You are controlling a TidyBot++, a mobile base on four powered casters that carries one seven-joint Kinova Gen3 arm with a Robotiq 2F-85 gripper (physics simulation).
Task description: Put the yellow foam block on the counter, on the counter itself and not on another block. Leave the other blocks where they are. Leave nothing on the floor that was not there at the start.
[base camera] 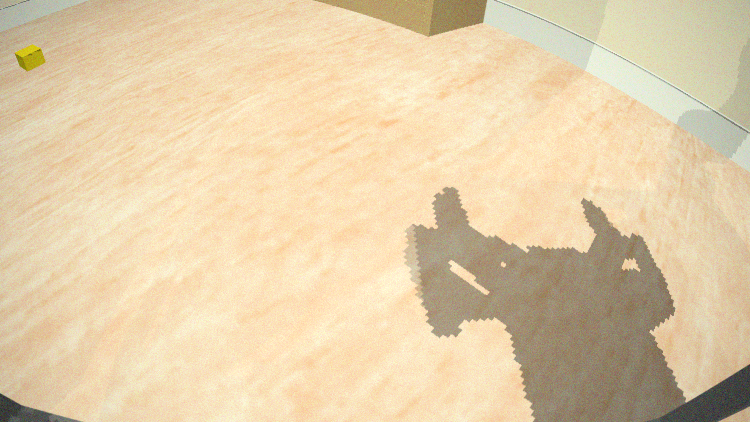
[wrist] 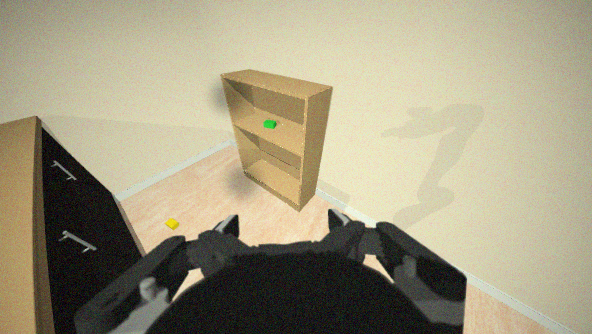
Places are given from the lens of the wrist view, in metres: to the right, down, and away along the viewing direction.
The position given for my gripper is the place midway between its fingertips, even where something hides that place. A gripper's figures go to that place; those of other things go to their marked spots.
my gripper [wrist: 284, 221]: -0.01, 0.05, 0.15
counter [wrist: 71, 241]: -0.83, 0.28, 0.54
tan open-fronted shelf unit [wrist: 302, 105]: 0.05, -0.46, 1.19
The marked spots on the tan open-fronted shelf unit and the counter are 1.32 m apart.
